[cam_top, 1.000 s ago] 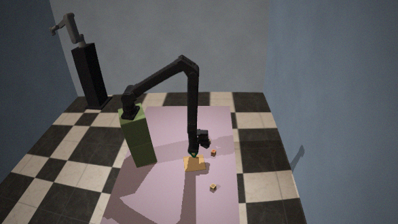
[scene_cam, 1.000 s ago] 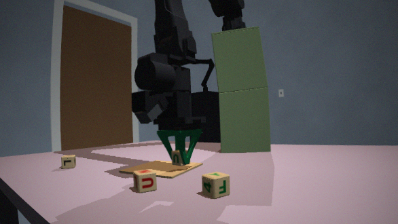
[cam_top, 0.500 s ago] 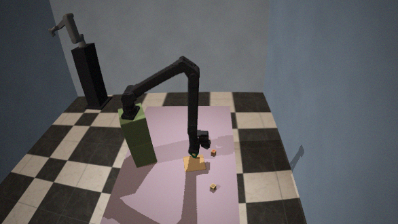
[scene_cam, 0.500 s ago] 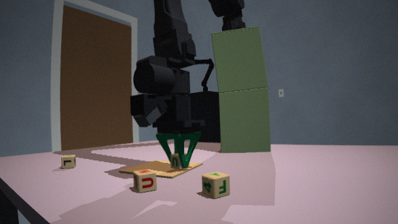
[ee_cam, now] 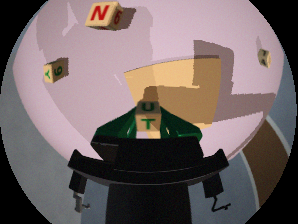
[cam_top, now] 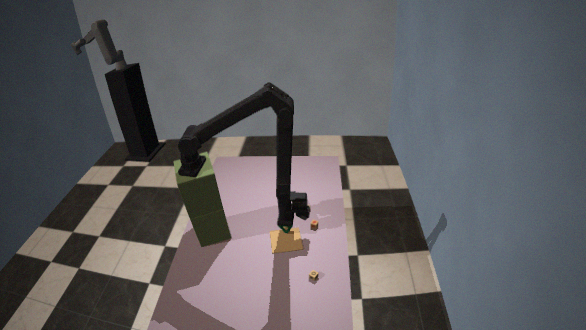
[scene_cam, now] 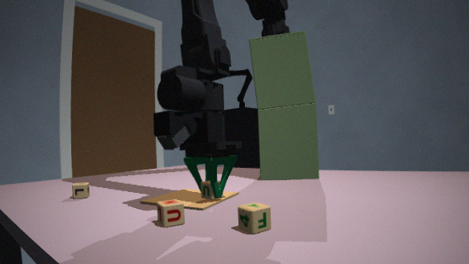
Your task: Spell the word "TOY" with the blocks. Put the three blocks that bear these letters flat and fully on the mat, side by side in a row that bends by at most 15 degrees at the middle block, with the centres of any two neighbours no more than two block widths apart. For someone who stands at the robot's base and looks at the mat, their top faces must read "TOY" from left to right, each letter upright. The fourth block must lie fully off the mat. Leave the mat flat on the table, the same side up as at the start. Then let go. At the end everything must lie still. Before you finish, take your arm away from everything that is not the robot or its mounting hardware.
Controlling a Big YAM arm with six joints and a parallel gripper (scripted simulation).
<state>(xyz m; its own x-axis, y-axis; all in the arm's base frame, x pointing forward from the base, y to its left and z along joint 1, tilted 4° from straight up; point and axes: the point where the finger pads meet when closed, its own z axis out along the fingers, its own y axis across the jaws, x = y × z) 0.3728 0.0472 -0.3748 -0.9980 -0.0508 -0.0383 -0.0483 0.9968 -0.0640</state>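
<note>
Right now my hand is 5 cm to the left of the tan mat and 2 cm above it. Also, from my hand: letter block (16 cm to the left, 7 cm ahead); then black-lettered block (25 cm to the right, 15 cm ahead).
</note>
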